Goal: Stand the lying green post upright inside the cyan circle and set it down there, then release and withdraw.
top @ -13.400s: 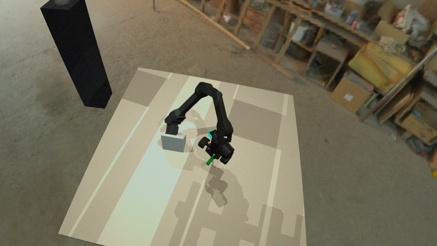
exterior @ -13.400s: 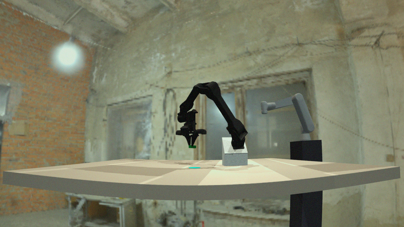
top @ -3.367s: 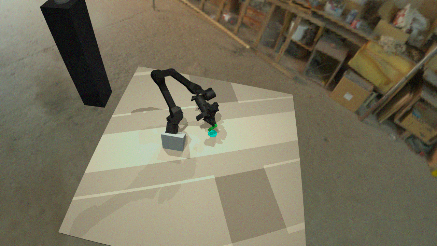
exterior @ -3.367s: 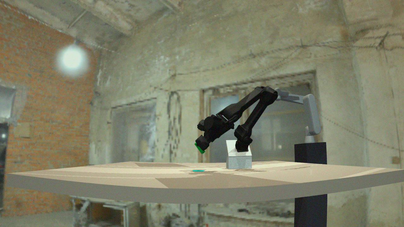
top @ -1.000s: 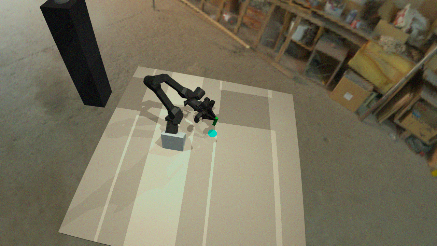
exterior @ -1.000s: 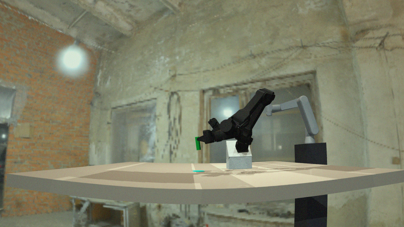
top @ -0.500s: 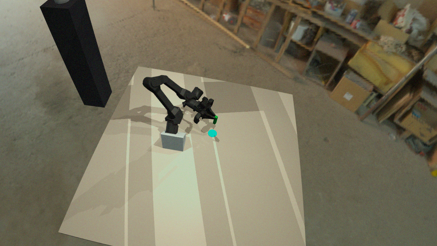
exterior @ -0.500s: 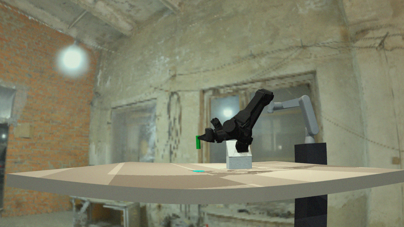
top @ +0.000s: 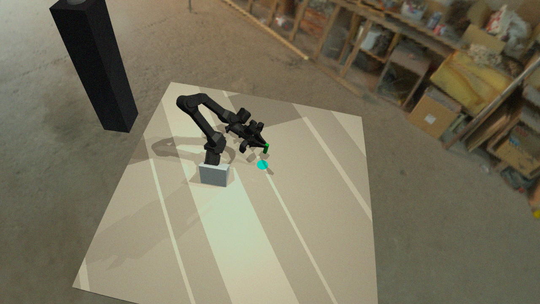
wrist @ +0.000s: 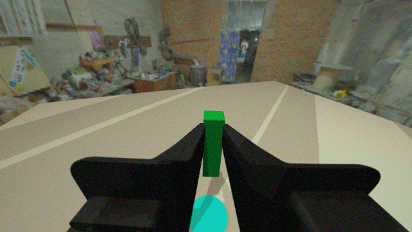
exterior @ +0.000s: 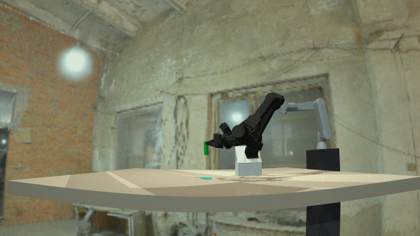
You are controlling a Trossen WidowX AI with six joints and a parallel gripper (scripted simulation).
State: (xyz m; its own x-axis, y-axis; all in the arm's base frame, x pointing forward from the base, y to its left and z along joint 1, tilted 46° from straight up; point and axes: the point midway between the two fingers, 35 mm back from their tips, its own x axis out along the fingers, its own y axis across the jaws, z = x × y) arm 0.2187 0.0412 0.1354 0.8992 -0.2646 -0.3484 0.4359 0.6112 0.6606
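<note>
My gripper tip is 160 mm above the cyan circle. From my gripper tip the other things lie so: green post: 20 mm below.
</note>
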